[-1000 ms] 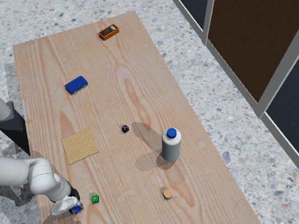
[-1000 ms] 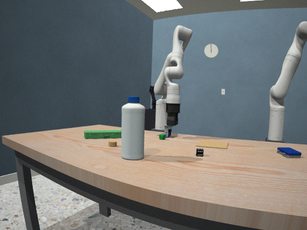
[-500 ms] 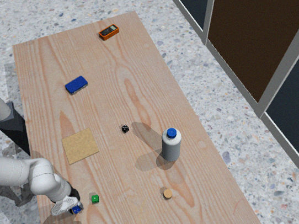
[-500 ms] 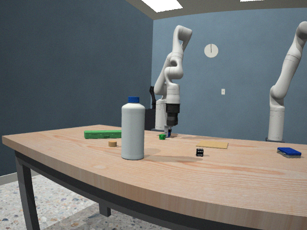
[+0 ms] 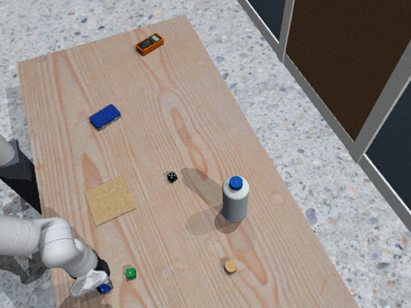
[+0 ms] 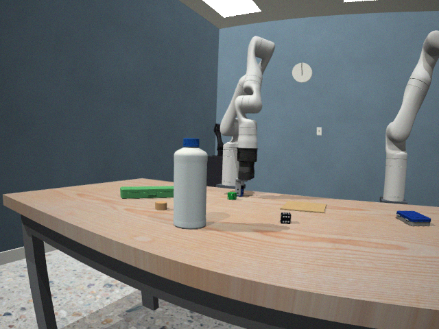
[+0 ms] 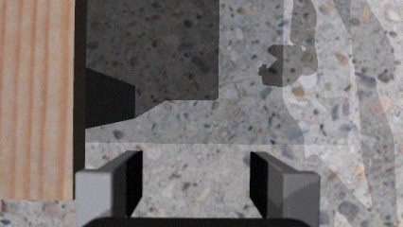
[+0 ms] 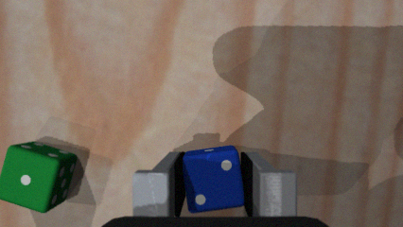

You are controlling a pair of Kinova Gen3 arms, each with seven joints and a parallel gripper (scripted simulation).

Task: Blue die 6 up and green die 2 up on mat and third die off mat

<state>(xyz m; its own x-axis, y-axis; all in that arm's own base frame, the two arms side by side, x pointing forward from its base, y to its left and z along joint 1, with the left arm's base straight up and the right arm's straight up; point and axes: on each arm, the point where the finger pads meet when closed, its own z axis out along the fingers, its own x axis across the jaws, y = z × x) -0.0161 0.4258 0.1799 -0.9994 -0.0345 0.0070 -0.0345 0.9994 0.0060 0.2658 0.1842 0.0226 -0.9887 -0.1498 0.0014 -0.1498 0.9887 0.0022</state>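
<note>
The green die is 80 mm ahead of my right hand, 10 mm to the left of it and 10 mm below it. Also, from my right hand: green case (240 mm ahead, 240 mm to the right, 10 mm below); blue die (10 mm below); tan mat (70 mm ahead, 280 mm to the left, 20 mm below).
</note>
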